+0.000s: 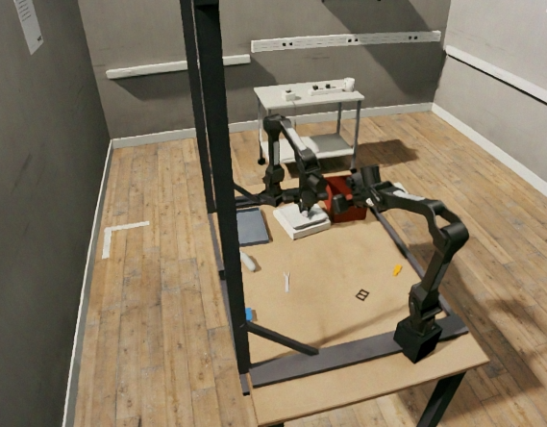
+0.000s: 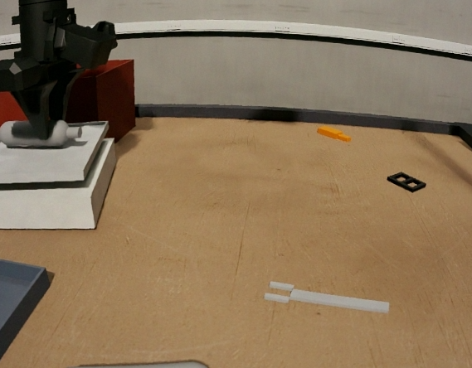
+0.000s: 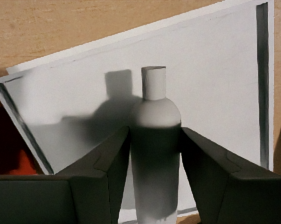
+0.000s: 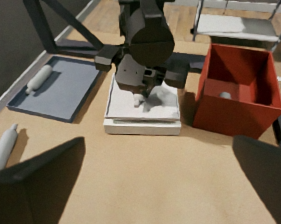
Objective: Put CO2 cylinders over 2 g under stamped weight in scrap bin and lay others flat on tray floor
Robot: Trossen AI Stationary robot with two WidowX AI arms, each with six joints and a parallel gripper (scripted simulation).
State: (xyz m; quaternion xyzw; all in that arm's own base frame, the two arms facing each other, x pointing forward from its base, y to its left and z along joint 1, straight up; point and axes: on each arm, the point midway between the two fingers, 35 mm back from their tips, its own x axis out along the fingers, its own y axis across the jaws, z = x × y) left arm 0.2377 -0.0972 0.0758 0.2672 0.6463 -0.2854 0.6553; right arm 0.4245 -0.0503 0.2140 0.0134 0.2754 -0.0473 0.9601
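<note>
Right now my left hand is 24 cm past the blue-grey tray, 12 cm to the right of it and 11 cm above it. The rest, counted from my left hand: scale: 1 cm ahead, 3 cm to the left, 8 cm below; then red scrap bin: 23 cm ahead, 3 cm to the left, 8 cm below; then black buckle: 3 cm behind, 45 cm to the right, 11 cm below.
</note>
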